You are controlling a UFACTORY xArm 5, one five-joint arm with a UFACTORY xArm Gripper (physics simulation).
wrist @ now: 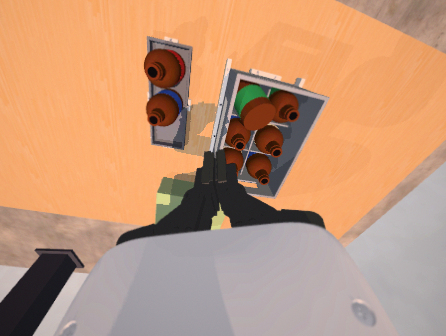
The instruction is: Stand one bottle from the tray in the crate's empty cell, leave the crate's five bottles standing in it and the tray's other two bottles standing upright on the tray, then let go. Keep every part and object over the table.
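Places are measured from the arm's base along level axes (x back, y right, z up), in metres.
Where they show: gripper, fingertip midpoint: (217,164).
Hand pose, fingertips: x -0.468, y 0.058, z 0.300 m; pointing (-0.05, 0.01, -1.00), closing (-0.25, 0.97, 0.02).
Note:
Each offset is from my fingertips to the centre of the thing. "pt": to the spot under its first point. Level surfaces: height alone.
My gripper (217,164) is shut and empty, its tips near the crate's left wall in the picture. A brown bottle with a green label @[dx -0.004, dy +0.074, dz -0.304 m] (251,100) is over the crate's back left cell, steeply tilted, its flat base facing the camera and its neck end hidden. In the crate @[dx +0.091, dy +0.110, dz -0.298 m] (306,115) stand a back right bottle @[dx +0.010, dy +0.163, dz -0.300 m] (283,104), a middle left bottle @[dx +0.088, dy +0.063, dz -0.300 m] (237,132), a middle right bottle @[dx +0.099, dy +0.154, dz -0.300 m] (269,138), a front left bottle @[dx +0.172, dy +0.059, dz -0.300 m] (232,159), partly hidden by a finger, and a front right bottle @[dx +0.186, dy +0.146, dz -0.300 m] (258,164). On the tray @[pt dx +0.145, dy -0.131, dz -0.380 m] (170,134) a red-banded bottle @[dx -0.041, dy -0.117, dz -0.303 m] (163,66) and a blue-banded bottle @[dx +0.047, dy -0.125, dz -0.303 m] (162,109) stand upright.
A green block (168,200) lies on the table @[dz -0.386 m] (75,125) at the lower left of the fingers, partly hidden by the gripper. A dark post (42,277) shows at the lower left, beyond the table's edge. The table's other edge runs along the right of the crate.

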